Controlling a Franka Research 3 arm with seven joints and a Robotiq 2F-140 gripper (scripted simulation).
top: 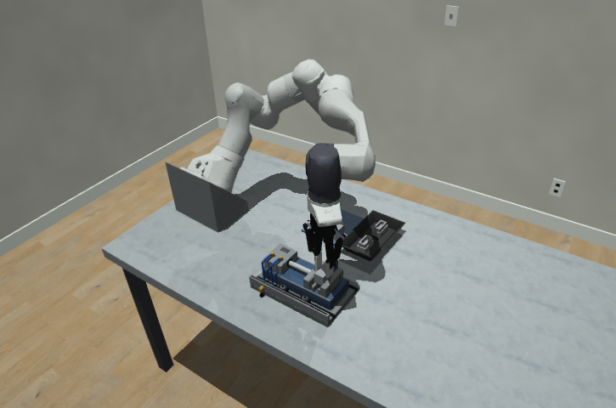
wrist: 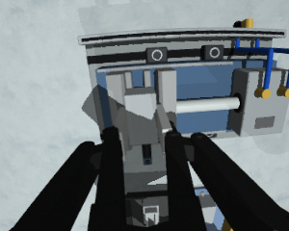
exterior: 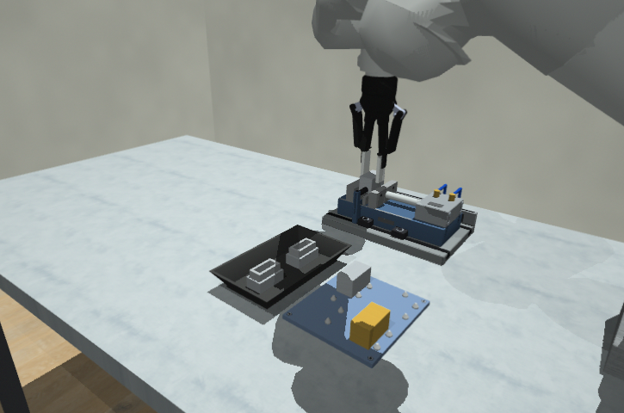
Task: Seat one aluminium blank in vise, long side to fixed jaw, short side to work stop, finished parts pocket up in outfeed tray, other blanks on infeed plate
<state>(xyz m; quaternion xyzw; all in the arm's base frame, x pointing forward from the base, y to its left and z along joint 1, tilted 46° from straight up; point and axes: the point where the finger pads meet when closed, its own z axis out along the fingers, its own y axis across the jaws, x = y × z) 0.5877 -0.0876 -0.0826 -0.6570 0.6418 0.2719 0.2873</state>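
My hand is 60 mm above the fixed jaw and 30 mm short of it. Also, from my hand: brass blank: 360 mm to the left, 220 mm behind, 110 mm below.
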